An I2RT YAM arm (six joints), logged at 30 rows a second.
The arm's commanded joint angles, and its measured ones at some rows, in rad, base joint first. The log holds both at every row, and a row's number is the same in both.
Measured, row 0:
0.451, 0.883, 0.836, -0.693, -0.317, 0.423
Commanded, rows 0 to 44:
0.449, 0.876, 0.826, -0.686, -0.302, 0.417
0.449, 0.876, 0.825, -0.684, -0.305, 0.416
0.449, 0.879, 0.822, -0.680, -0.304, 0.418
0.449, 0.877, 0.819, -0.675, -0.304, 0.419
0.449, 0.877, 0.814, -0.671, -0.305, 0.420
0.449, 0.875, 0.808, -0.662, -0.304, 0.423
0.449, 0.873, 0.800, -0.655, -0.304, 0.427
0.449, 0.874, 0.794, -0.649, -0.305, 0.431
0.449, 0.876, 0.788, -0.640, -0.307, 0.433
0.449, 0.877, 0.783, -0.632, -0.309, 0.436
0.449, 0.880, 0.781, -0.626, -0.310, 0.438
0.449, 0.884, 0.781, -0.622, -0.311, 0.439
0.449, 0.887, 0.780, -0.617, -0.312, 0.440
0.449, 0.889, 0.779, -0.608, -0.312, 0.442
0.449, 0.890, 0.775, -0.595, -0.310, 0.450
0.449, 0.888, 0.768, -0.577, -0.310, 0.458
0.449, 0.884, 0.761, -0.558, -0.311, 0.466
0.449, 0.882, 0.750, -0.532, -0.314, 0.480
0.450, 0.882, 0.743, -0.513, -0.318, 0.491
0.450, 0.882, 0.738, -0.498, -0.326, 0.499
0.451, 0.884, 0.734, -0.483, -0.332, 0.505
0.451, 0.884, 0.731, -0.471, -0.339, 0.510
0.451, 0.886, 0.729, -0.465, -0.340, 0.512
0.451, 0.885, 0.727, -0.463, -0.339, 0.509
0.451, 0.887, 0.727, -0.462, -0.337, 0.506
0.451, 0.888, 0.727, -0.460, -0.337, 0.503
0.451, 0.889, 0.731, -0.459, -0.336, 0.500
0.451, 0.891, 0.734, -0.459, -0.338, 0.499
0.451, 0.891, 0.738, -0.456, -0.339, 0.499
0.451, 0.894, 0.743, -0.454, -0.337, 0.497
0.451, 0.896, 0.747, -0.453, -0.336, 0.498
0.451, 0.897, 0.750, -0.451, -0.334, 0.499
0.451, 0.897, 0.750, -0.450, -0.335, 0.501
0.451, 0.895, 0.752, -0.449, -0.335, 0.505
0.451, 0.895, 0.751, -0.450, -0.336, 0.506
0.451, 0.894, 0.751, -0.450, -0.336, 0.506
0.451, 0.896, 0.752, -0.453, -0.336, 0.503
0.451, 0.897, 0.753, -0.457, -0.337, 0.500
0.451, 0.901, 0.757, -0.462, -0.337, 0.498
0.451, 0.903, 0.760, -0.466, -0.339, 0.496
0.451, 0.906, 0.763, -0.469, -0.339, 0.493
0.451, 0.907, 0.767, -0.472, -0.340, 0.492
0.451, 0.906, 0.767, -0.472, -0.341, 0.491
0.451, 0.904, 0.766, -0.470, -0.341, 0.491
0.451, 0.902, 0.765, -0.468, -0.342, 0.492
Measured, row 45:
0.451, 0.907, 0.743, -0.468, -0.336, 0.495
